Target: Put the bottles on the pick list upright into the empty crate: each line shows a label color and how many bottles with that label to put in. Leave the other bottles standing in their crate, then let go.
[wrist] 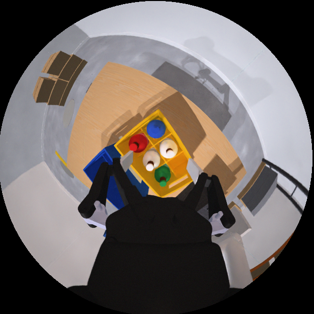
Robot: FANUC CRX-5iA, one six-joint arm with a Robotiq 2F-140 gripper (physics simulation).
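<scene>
A yellow crate [179, 165] stands under my gripper in the wrist view. In it are upright bottles: a blue one [156, 128] at the top, a red one [137, 143] at the left, a white one [168, 148] at the right, another white one [151, 160] near the middle and a green one [162, 175] at the bottom. One compartment at the right has no bottle. My gripper [160, 159] is wide open above the crate, its fingers apart on either side of the bottles. The blue crate [97, 167] is at the left, partly hidden behind the left finger. The pick list does not show.
The crates stand on a wooden table [97, 107]. Cardboard boxes [69, 67] are beyond it at upper left. A dark grey block [259, 191] and a black railing [286, 177] are at the right. A yellow floor line [62, 163] shows at the left.
</scene>
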